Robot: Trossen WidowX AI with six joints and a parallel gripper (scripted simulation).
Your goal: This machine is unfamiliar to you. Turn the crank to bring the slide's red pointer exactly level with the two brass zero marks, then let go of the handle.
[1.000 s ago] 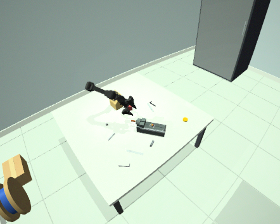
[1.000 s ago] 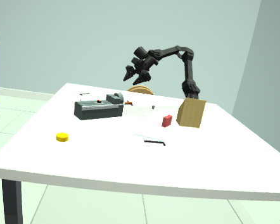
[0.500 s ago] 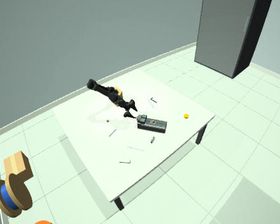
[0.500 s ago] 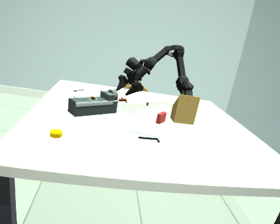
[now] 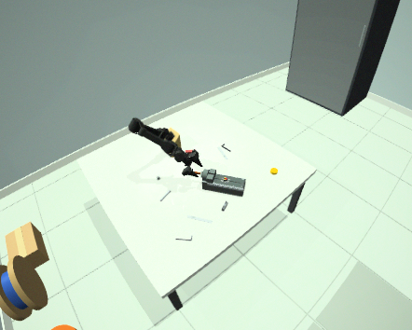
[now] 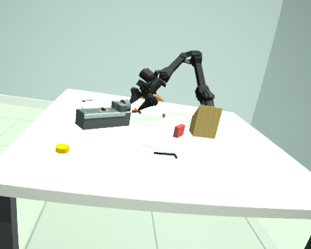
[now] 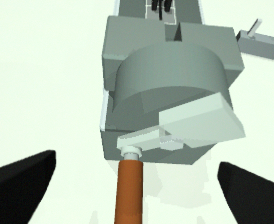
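Right now the orange crank handle is 20 mm below my gripper tip, 20 mm behind it and 10 mm to the right of it. Also, from my gripper tip: yellow disc: 450 mm to the left, 210 mm ahead, 80 mm below; then black hex key: 330 mm to the left, 200 mm behind, 90 mm below; then red pointer: 140 mm ahead, 100 mm to the left, 10 mm below.
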